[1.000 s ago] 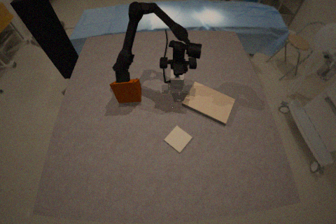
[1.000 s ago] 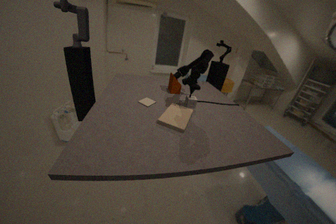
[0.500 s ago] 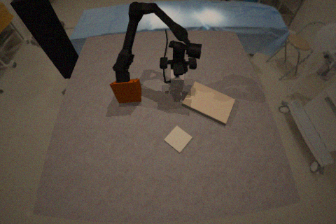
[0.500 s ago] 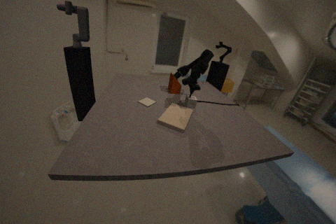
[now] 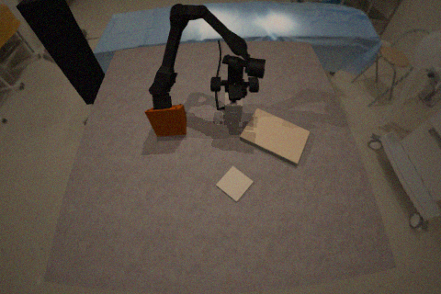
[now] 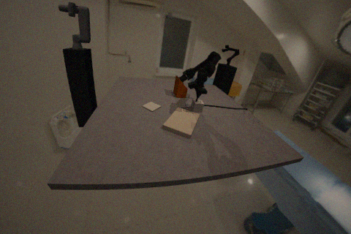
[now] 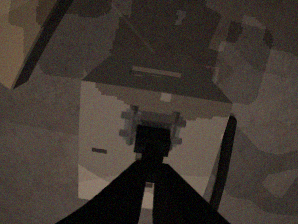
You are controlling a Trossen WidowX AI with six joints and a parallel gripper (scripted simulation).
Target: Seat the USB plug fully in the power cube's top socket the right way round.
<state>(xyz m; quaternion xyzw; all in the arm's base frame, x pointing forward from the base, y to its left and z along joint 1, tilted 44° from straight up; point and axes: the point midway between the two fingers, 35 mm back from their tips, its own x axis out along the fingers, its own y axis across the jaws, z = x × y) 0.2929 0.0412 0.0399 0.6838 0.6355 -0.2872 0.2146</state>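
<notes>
Right now the dark USB plug is 2 cm below my gripper tip. The rest, counted from my gripper tip: tan flat board: 16 cm ahead, 15 cm to the right, 9 cm below; small white square tile: 34 cm to the right, 10 cm below, 4 cm behind.
</notes>
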